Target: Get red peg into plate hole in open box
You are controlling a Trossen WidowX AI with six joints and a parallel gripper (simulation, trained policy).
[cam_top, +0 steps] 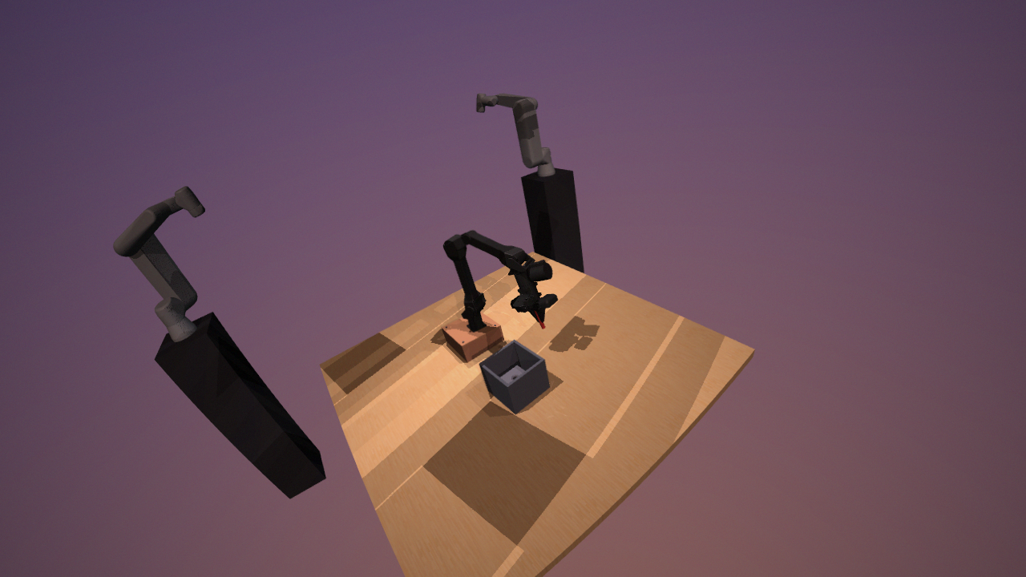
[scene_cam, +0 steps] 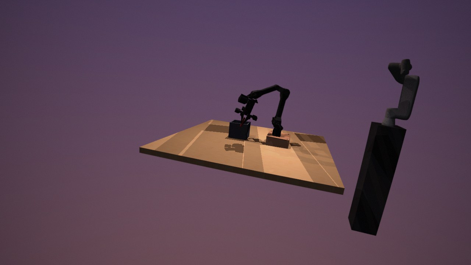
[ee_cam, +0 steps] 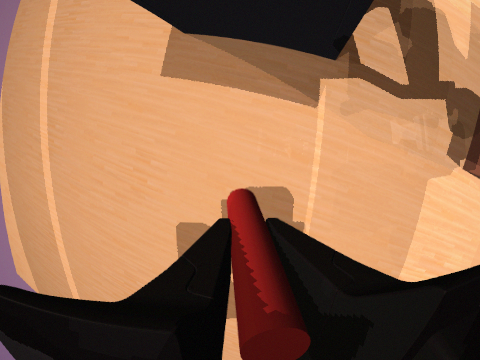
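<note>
The grey plate is 18 cm to the right of my gripper tip, 12 cm below it and 7 cm ahead of it. From my gripper tip the other things lie so: red peg (1 cm above).
</note>
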